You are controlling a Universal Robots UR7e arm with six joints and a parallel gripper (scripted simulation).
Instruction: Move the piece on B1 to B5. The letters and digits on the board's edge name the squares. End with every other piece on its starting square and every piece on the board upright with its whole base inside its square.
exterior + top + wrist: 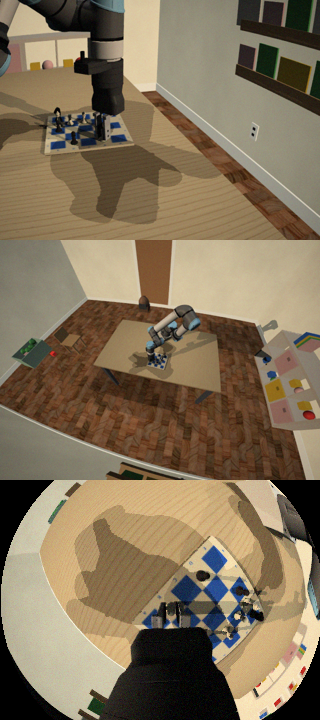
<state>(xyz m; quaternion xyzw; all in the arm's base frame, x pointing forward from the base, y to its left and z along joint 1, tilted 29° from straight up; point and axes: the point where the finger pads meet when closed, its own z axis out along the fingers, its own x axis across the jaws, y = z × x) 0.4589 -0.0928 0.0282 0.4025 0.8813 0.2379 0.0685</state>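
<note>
Now: the blue-and-white chessboard 40 mm behind my hand, 80 mm to the left of it and 30 mm below it. The rest, counted from my hand: tall black piece: 110 mm behind, 150 mm to the left, 10 mm below.
</note>
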